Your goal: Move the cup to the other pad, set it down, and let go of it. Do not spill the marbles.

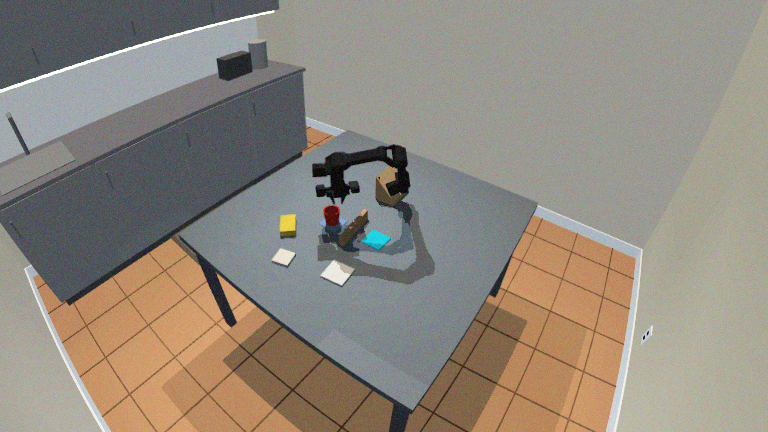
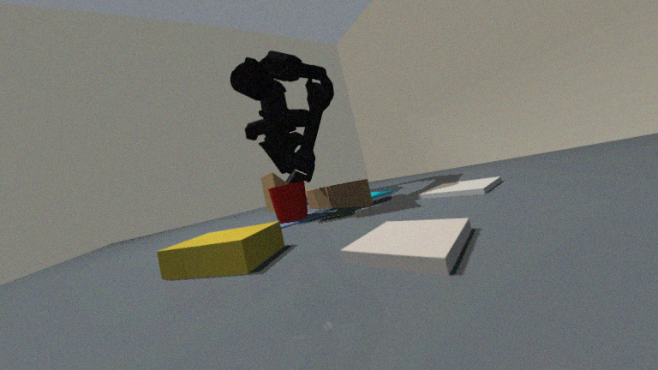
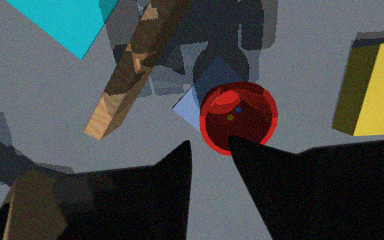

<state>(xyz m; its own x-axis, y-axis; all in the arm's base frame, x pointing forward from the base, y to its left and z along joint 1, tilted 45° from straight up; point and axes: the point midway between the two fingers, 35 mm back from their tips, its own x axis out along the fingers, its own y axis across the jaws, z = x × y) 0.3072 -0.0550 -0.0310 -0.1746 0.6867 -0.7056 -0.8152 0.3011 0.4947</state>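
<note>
My gripper tip is now 60 mm above the red cup, 30 mm short of it and 10 mm to the left of it. The rest, counted from my gripper tip: wooden bar 100 mm to the left, 80 mm below; teal pad 210 mm to the left, 110 mm below, 30 mm behind; light blue pad 110 mm below, 30 mm ahead, 10 mm to the right.
</note>
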